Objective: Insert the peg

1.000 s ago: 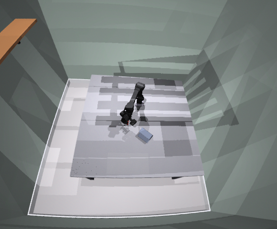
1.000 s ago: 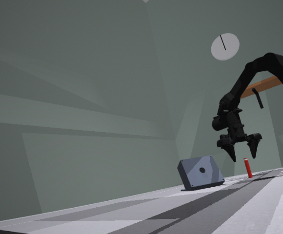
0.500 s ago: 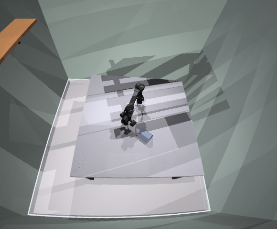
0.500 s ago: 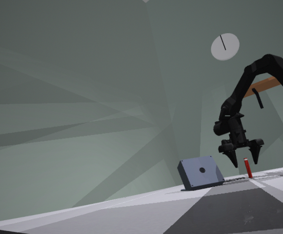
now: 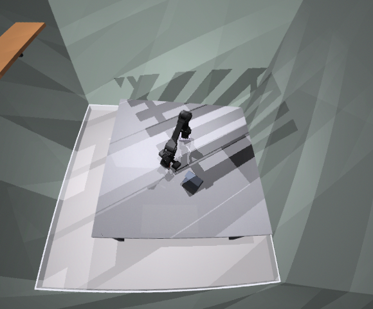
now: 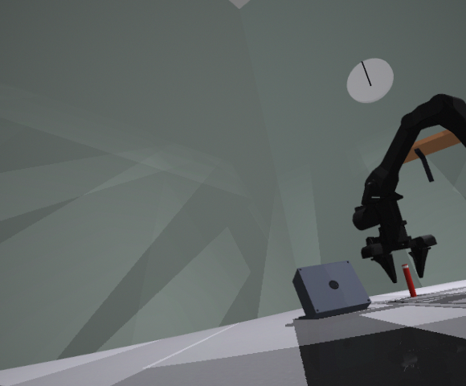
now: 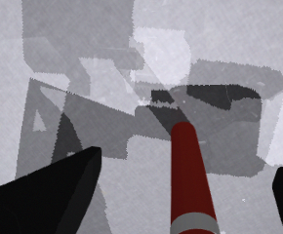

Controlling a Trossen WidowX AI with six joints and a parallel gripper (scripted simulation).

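Now: the dark sloped panel 10 cm ahead of my gripper tip, 21 cm to the left of it and 1 cm above it. From my gripper tip the other things lie so: round red peg (2 cm above).
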